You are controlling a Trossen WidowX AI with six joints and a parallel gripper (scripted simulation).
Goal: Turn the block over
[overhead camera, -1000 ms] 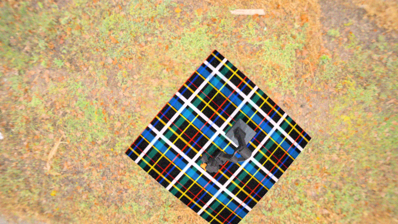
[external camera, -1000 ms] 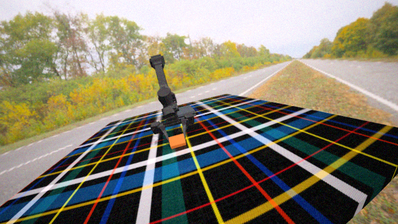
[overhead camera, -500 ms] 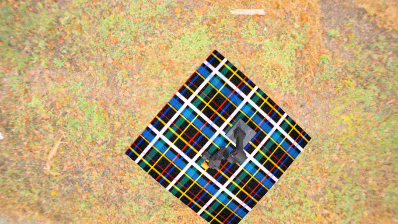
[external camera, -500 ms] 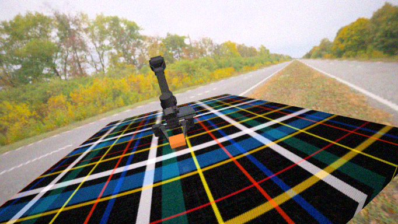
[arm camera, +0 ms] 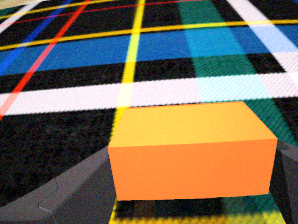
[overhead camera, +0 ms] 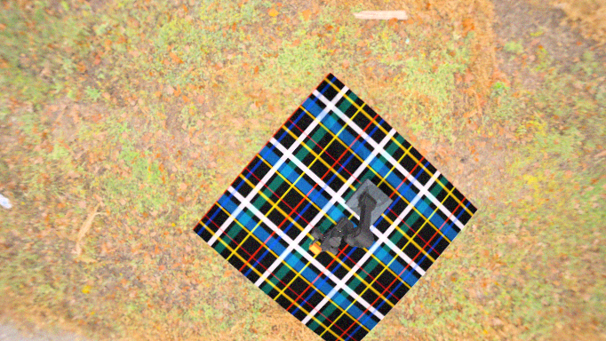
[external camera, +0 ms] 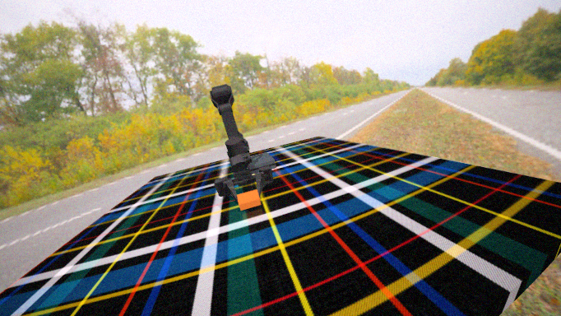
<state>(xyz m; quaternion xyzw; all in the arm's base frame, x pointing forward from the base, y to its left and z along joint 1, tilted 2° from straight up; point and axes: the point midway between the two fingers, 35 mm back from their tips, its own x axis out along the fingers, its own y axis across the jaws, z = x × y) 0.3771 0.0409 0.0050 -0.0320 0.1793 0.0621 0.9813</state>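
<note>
The orange block lies 10 mm below my gripper tip.
</note>
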